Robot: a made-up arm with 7 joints.
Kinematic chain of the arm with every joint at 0, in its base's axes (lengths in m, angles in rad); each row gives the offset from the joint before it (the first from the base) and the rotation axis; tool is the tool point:
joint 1: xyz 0 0 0.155 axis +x
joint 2: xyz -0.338 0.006 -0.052 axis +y
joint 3: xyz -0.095 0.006 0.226 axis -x
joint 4: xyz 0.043 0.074 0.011 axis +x
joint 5: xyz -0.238 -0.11 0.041 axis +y
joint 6: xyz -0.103 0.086 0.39 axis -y
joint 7: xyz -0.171 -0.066 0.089 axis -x
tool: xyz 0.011 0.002 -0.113
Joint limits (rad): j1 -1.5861..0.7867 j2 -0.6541..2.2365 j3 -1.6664..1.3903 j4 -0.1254..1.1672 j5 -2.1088..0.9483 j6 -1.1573..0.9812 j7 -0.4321..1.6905
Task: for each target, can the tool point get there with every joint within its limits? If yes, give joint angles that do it. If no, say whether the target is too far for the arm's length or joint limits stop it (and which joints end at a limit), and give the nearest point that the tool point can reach.
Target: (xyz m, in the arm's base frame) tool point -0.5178 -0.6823 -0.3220
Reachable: no: joint limits stop it (at a limit: joint 1, joint 4, joint 7) | nearest point -0.5322 -0.5734 -0.1903 | short by 0.171 m
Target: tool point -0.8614 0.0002 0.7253
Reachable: yes | joints -0.1192 0.6066 0.1206 0.8985 -0.9061 -0.3131 0.3131
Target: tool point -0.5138 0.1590 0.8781
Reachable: yes | joints -0.2549 0.2515 1.1012 1.0570 0.3565 -0.5451 0.1807
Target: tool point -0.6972 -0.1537 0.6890
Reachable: yes | joints -0.2771 0.8419 1.0992 0.3497 -1.7551 0.3023 1.2989
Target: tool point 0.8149 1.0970 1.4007
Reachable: no: too far | nearest point 0.2279 0.5210 0.7466 | short by 1.051 m
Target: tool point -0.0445 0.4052 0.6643
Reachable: yes | joints -1.1543 1.1652 -0.4805 0.2318 0.2307 0.1836 0.2994
